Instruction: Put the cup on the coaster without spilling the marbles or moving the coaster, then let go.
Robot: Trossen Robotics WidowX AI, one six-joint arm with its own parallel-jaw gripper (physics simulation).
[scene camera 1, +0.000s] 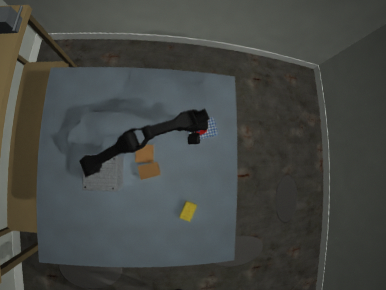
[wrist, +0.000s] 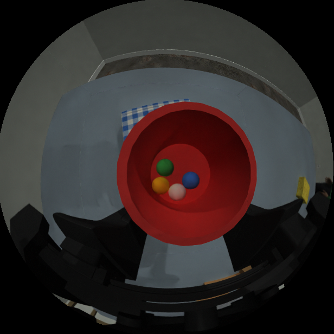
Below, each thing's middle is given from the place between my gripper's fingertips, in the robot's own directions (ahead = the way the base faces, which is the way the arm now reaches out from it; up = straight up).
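Scene:
The red cup (wrist: 196,137), well, my gripper's 2 cm short of it now, and 2 cm below it too.

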